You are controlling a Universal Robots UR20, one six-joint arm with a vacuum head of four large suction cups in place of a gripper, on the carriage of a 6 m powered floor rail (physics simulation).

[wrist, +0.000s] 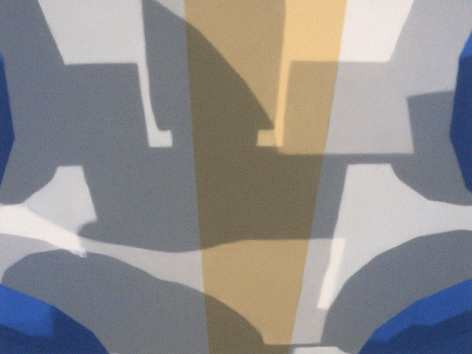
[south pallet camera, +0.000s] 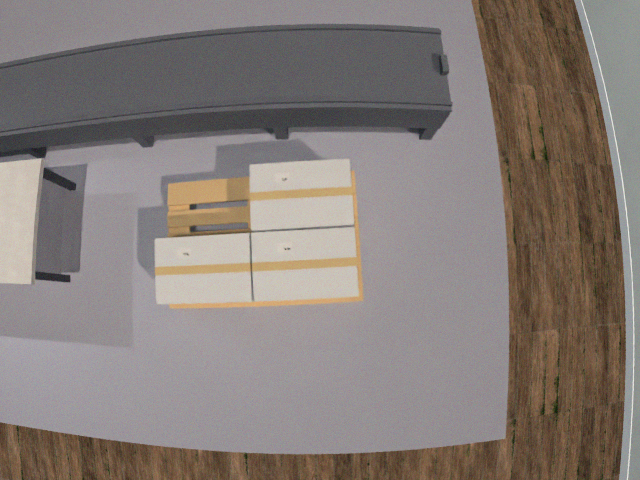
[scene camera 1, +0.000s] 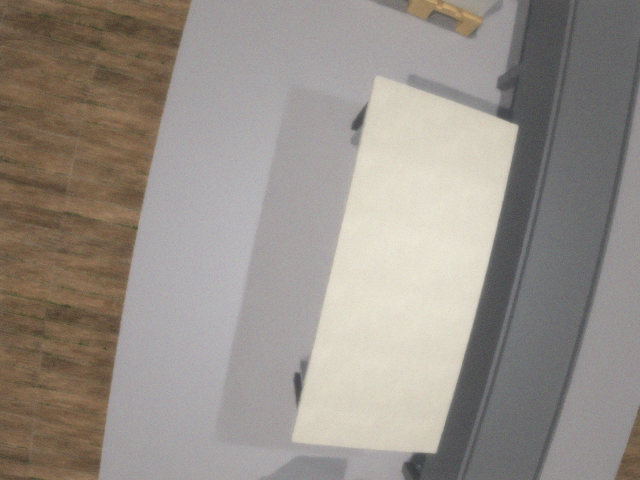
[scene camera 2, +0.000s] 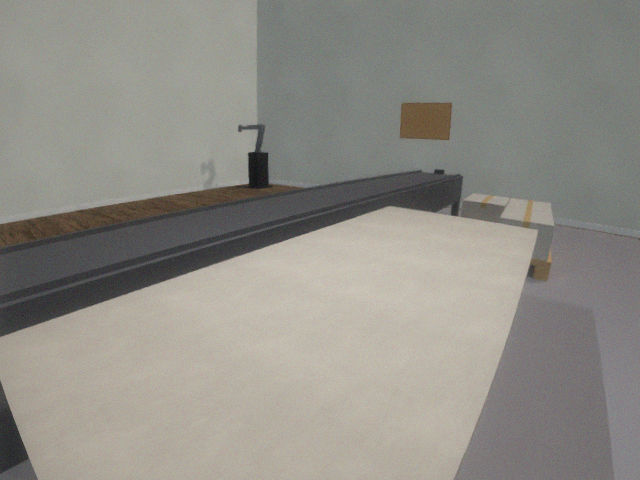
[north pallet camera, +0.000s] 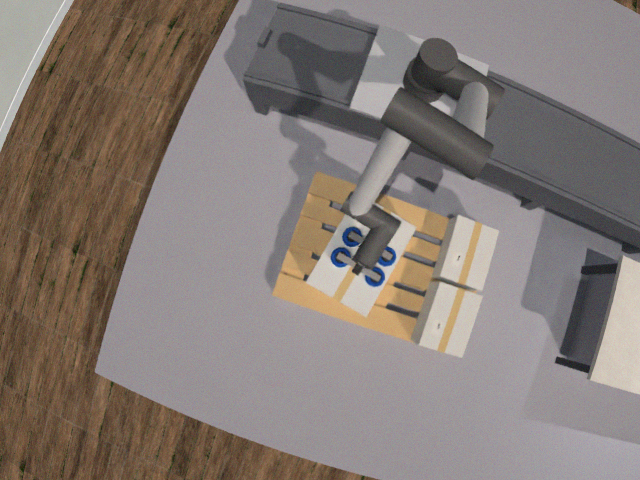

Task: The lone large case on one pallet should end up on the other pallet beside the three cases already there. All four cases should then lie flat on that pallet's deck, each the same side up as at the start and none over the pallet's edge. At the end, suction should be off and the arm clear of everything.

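Places are measured from the arm's base along level axes (x ahead, y left, z up), in millimetres.
Pixels of known places: hand, its tool point: (wrist: 233, 257).
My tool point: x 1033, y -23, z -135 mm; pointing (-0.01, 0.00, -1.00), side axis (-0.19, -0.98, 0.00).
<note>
Ahead of a thing's pixels: the offset from my tool point to its top centre. Level surfaces: height alone.
The lone large white case @(dx -16, dy -7, dz -32 mm) (north pallet camera: 361, 300) (wrist: 250, 290), with a tan tape stripe, lies flat and turned askew on the north pallet (north pallet camera: 297, 293). My suction head (north pallet camera: 363, 256) (wrist: 236, 175) is over its middle, with four blue cups spread across its top. Cup shadows lie close beside the cups in the wrist view, so the head looks slightly above the case, without contact. The south pallet (south pallet camera: 206, 192) bears three white cases: one at the rail side (south pallet camera: 305, 210), one at the lower right (south pallet camera: 305, 285) and one at the lower left (south pallet camera: 201, 288). Its upper-left quarter shows bare planks.
Two white cases @(dx -236, dy +601, dz -86 mm) (north pallet camera: 473, 248) @(dx +170, dy +600, dz -46 mm) (north pallet camera: 457, 320) stand at the north pallet's right end. A long cream table @(dz +95 mm) (scene camera 1: 413, 268) (scene camera 2: 310, 320) (north pallet camera: 620, 330) (south pallet camera: 18, 222) stands between the pallets. The dark rail (scene camera 1: 568, 206) (scene camera 2: 206, 222) (north pallet camera: 558, 139) (south pallet camera: 258, 72) runs beside them.
</note>
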